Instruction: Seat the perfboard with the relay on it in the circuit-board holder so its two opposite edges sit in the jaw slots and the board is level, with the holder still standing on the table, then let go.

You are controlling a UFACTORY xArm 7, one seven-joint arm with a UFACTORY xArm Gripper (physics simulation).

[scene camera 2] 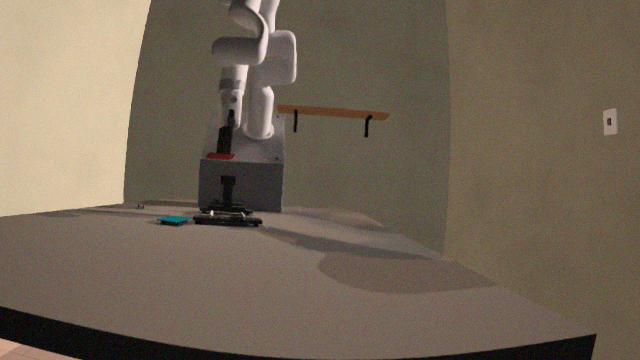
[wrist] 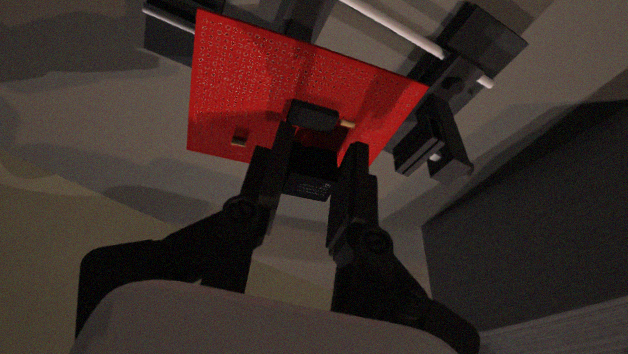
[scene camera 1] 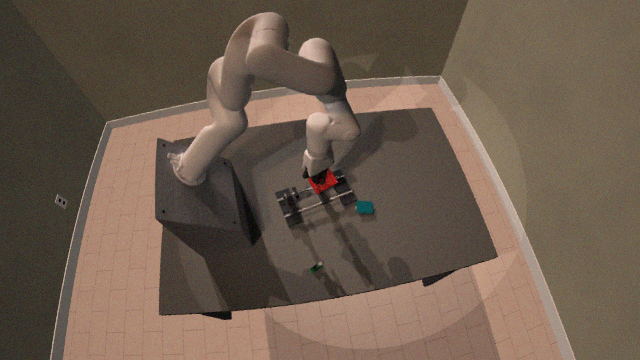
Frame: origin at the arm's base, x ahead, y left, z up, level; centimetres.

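Where they show: gripper, between the fingertips: (scene camera 2: 223, 154) (wrist: 316, 154) (scene camera 1: 318, 179); arm's base, origin of its link: (scene camera 2: 258, 130) (scene camera 1: 189, 170).
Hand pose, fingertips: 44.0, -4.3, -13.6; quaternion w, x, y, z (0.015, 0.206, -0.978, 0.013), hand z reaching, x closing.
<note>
Each offset is from my fingertips to the top centre of the thing, as dx, dy, dz. Level surfaces: height alone.
The red perfboard {+1.5, -0.5, +1.2} (scene camera 1: 323, 181) (scene camera 2: 220, 156) (wrist: 250, 75) hangs in the air over the circuit-board holder {-1.1, +1.7, -5.7} (scene camera 1: 293, 219) (scene camera 2: 227, 221) (wrist: 487, 37). In scene camera 2 it looks nearly level and sits higher than the holder's dark upright jaw (scene camera 2: 228, 180), with a gap between them. My gripper (scene camera 1: 317, 176) (scene camera 2: 223, 151) (wrist: 316, 154) is shut on the black relay {-0.4, +1.0, +1.2} (wrist: 307, 187) at one edge of the board. The holder stands on the table {dz -17.4} (scene camera 1: 425, 200) (scene camera 2: 200, 290). In the wrist view a slotted jaw (wrist: 450, 145) shows to the right of the board, apart from it; the board hides part of the holder.
A teal board {+17.8, -7.0, -16.0} (scene camera 1: 365, 207) (scene camera 2: 174, 220) lies close beside the holder's end. A small green part {-6.4, -27.6, -16.1} (scene camera 1: 316, 267) (scene camera 2: 140, 206) lies near the table's edge. The grey robot pedestal (scene camera 1: 200, 210) (scene camera 2: 240, 185) stands beyond the holder's other end. A wooden shelf (scene camera 2: 330, 111) is on the wall.
</note>
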